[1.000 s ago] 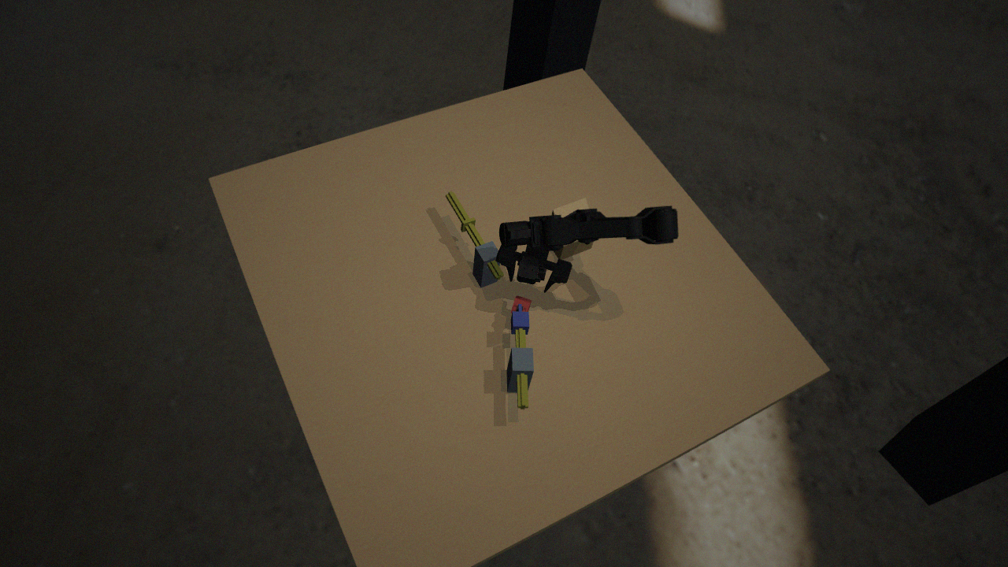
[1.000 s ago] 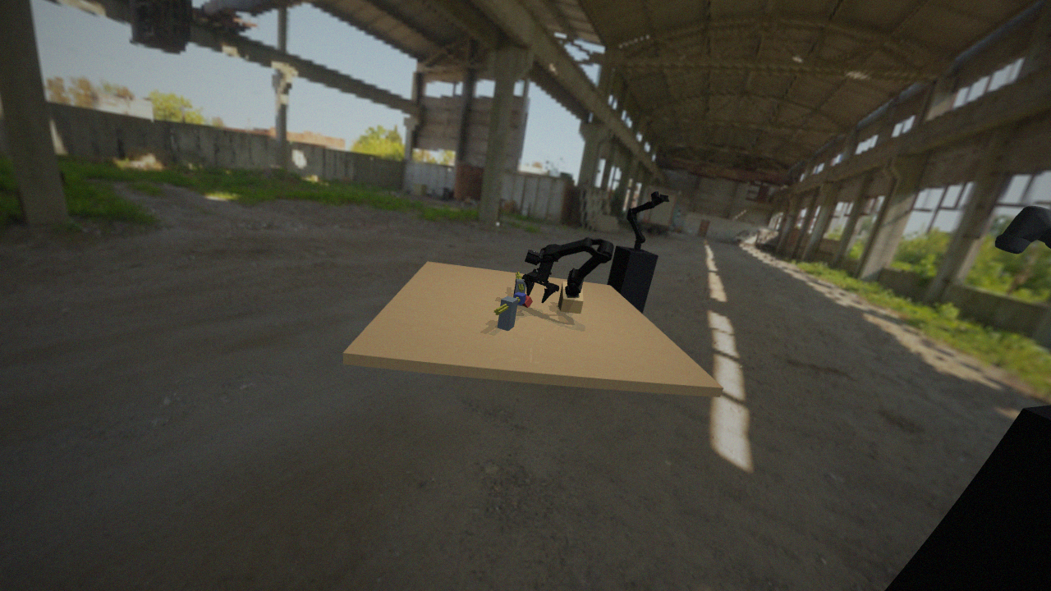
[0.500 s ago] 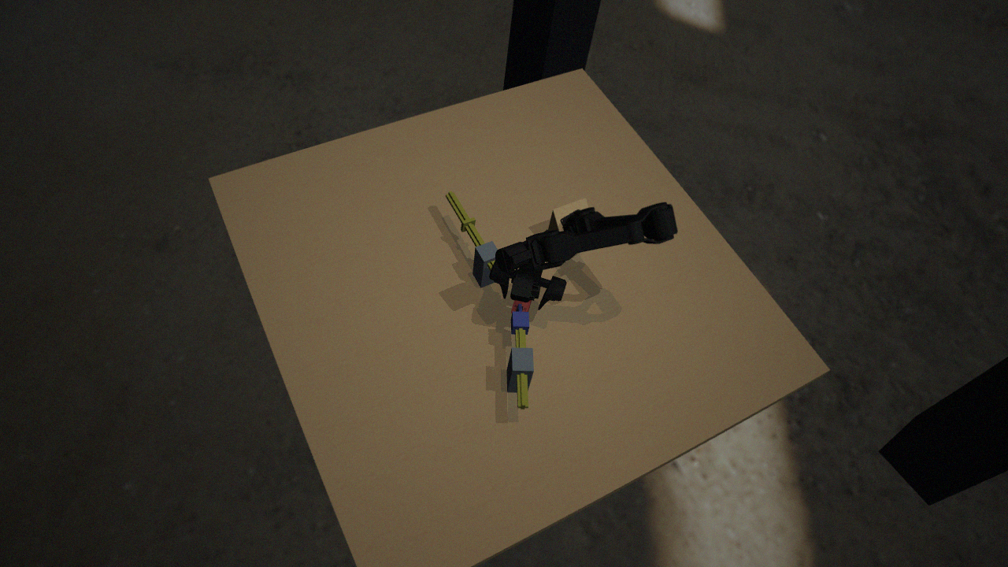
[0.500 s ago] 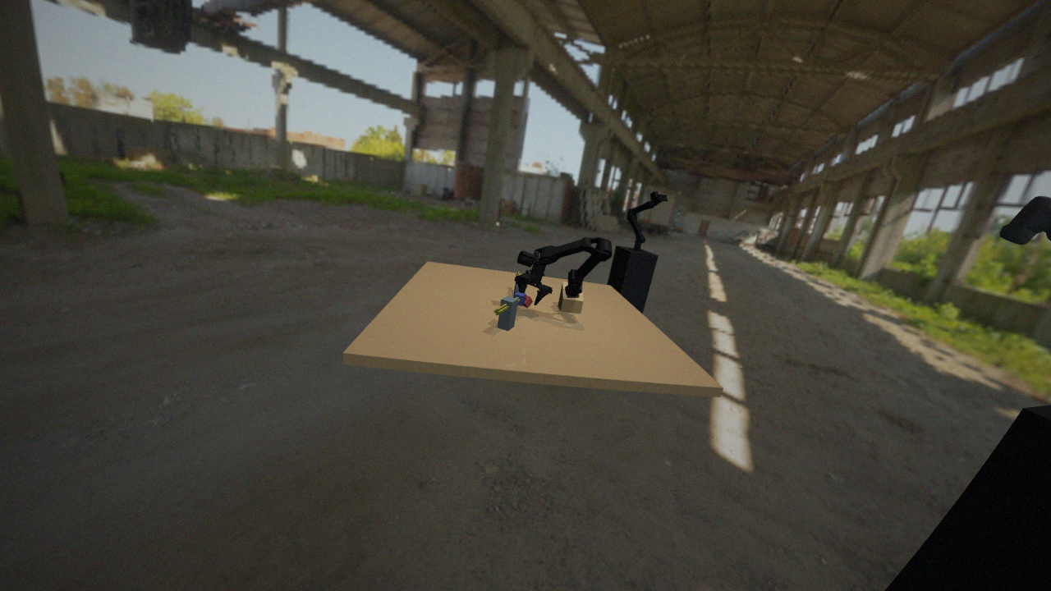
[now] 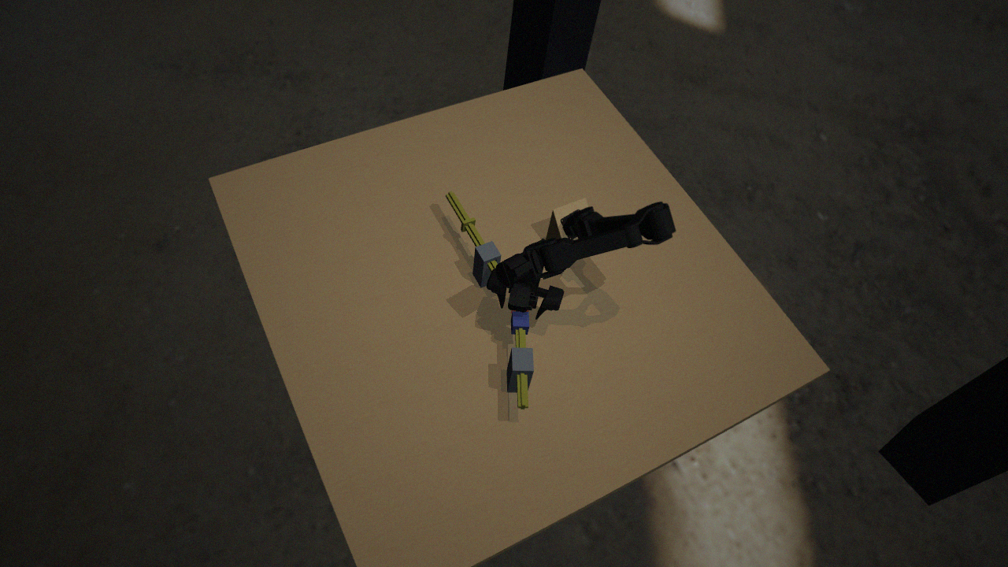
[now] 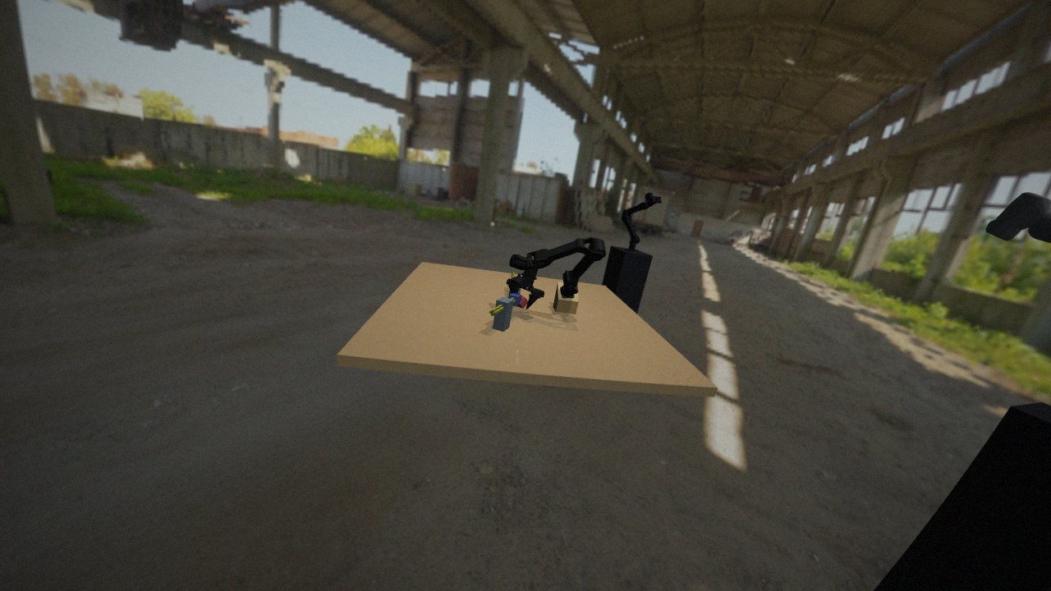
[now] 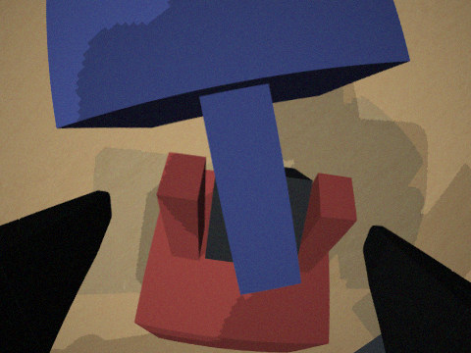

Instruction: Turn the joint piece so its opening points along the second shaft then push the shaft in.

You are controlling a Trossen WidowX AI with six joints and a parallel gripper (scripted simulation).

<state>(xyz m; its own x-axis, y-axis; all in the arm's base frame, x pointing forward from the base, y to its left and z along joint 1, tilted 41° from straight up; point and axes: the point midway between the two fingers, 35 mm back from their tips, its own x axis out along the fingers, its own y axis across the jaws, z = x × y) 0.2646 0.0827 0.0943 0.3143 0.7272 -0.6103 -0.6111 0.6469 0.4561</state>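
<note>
The red joint piece is 20 mm above my gripper tip.
</note>
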